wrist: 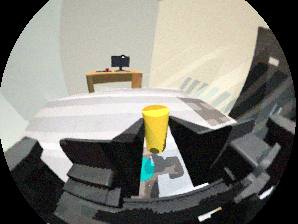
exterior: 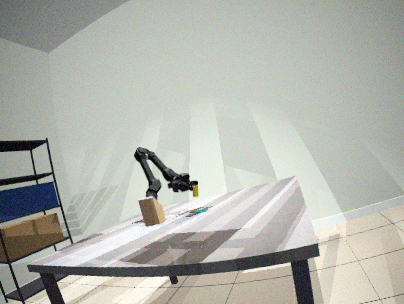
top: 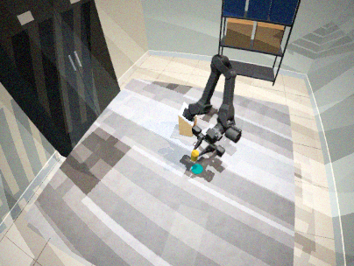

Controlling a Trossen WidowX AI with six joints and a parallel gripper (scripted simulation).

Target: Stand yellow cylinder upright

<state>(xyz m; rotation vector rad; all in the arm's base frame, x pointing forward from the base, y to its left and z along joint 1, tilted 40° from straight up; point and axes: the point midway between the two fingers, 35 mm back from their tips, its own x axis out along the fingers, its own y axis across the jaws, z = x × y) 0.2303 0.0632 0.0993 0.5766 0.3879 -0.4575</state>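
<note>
My gripper tip is 10 mm past the cyan circle, 10 mm to the right of it and 150 mm above it. The rest, counted from my gripper tip: yellow tall cylinder: 20 mm below.
</note>
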